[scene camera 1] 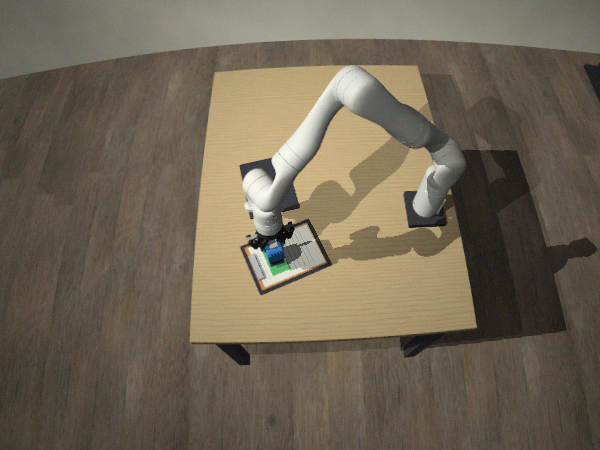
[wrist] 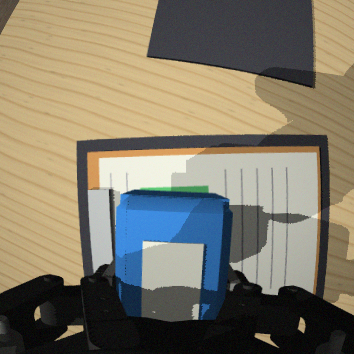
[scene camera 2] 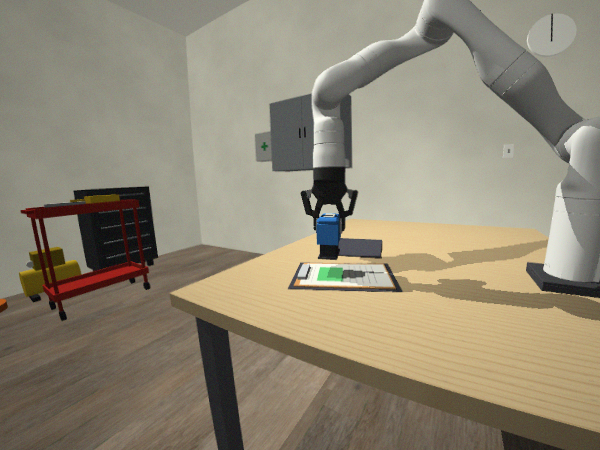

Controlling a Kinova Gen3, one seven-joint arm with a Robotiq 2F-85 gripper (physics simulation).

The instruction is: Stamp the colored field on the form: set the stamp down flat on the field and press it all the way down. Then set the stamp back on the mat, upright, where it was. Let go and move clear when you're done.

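Frame: origin at the arm's base, x ahead, y down, z left, level; centimetres.
Seen in the pictures: gripper, fingertip midpoint: (scene camera 1: 272, 246) (wrist: 170, 275) (scene camera 2: 329, 232); arm's base at its link origin: (scene camera 1: 425, 205) (scene camera 2: 568, 273).
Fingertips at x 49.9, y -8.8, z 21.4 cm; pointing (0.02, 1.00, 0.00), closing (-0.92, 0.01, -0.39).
Note:
Offsets run from my fingertips to a thing's middle. "spot": to the spot under its first point. Level surfaces: height alone.
The blue stamp @[dz -0.3, dx +0.2, dy +0.7 cm] (scene camera 1: 275, 254) (scene camera 2: 328, 232) (wrist: 172, 220) is upright, with a pale patch on its top and a black base below. My gripper (scene camera 1: 272, 242) (scene camera 2: 329, 225) (wrist: 170, 275) is shut on the stamp, one finger on each side. In scene camera 2 the base is in the air above the form (scene camera 2: 372, 282) (scene camera 1: 315, 250) (wrist: 140, 170), apart from it. The green field @[dz -0.1, dx -0.2, dy +10.6 cm] (scene camera 1: 280, 268) (scene camera 2: 330, 274) (wrist: 175, 189) is partly hidden by the stamp in scene camera 1 and the wrist view. The dark mat @[dy +10.6 cm] (scene camera 1: 290, 200) (scene camera 2: 361, 248) (wrist: 235, 35) lies behind the form, with no stamp visible on it.
The form lies on a dark-edged clipboard @[spot: dz -5.9, dx +7.7, dy +10.9 cm] (wrist: 125, 144) with a grey clip @[dz +2.9, dx +6.0, dy +10.2 cm] (wrist: 100, 225) (scene camera 2: 303, 271) at its left end. The arm's base plate (scene camera 1: 411, 217) is on the right side of the table @[dy +11.0 cm] (scene camera 1: 350, 305). A red cart (scene camera 2: 95, 281) stands on the floor beyond the table.

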